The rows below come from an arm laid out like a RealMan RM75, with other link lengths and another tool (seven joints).
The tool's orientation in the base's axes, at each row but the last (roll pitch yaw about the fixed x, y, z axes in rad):
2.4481 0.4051 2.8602
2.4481 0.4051 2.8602
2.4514 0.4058 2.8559
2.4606 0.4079 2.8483
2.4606 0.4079 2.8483
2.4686 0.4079 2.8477
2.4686 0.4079 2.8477
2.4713 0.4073 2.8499
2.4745 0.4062 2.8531
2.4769 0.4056 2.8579
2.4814 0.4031 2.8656
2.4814 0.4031 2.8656
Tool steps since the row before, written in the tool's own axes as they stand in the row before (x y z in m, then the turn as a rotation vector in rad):
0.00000 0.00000 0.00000 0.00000 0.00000 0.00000
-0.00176 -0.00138 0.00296 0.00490 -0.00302 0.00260
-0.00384 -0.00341 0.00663 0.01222 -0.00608 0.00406
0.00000 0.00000 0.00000 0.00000 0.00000 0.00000
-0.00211 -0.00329 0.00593 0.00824 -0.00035 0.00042
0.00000 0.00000 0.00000 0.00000 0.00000 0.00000
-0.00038 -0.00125 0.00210 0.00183 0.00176 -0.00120
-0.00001 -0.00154 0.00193 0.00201 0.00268 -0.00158
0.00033 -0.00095 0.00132 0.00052 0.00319 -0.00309
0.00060 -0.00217 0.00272 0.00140 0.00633 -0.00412
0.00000 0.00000 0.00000 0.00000 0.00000 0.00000
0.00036 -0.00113 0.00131 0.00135 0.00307 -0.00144
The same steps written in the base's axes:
0.00000 0.00000 0.00000 0.00000 0.00000 0.00000
0.00298 0.00000 -0.00221 -0.00302 0.00019 -0.00554
0.00659 -0.00028 -0.00518 -0.00871 0.00037 -0.01126
0.00000 0.00000 0.00000 0.00000 0.00000 0.00000
0.00473 -0.00020 -0.00529 -0.00704 0.00212 -0.00377
0.00000 0.00000 0.00000 0.00000 0.00000 0.00000
0.00135 -0.00006 -0.00207 -0.00220 0.00132 0.00114
0.00094 -0.00029 -0.00226 -0.00255 0.00193 0.00187
0.00034 -0.00003 -0.00162 -0.00196 0.00120 0.00384
0.00078 -0.00026 -0.00343 -0.00326 0.00349 0.00602
0.00000 0.00000 0.00000 0.00000 0.00000 0.00000
0.00031 -0.00018 -0.00173 -0.00191 0.00214 0.00225

